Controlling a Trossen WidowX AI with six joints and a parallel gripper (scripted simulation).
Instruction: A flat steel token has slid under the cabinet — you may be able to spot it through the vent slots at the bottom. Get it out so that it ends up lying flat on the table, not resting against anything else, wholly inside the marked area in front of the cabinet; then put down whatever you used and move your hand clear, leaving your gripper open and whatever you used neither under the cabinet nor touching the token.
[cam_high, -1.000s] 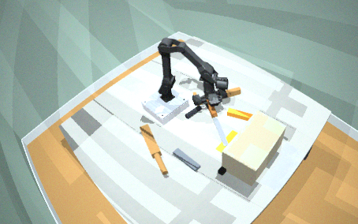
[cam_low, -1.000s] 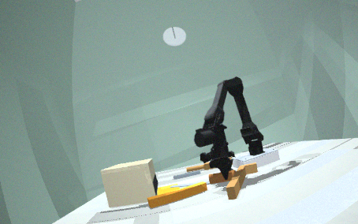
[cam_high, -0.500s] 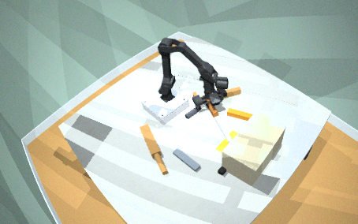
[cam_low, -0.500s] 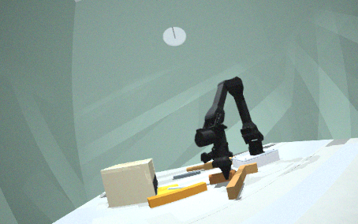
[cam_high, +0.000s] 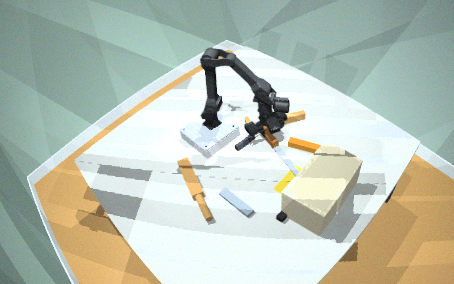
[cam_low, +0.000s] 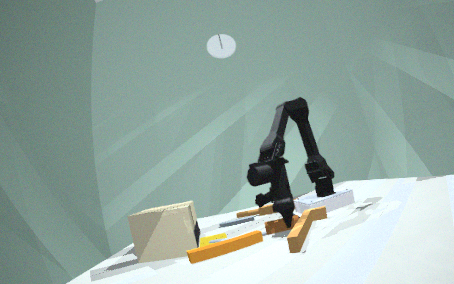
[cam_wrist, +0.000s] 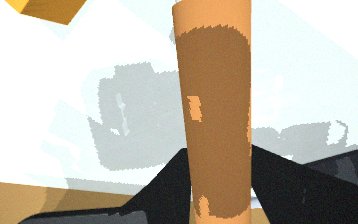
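Right now my gripper tip is 200 mm short of the orange bar and 90 mm to the right of it. From my gripper tip the other things lie so: orange paddle: 410 mm to the right, 50 mm ahead, 10 mm above; then grey flat bar: 310 mm to the right, 180 mm ahead.
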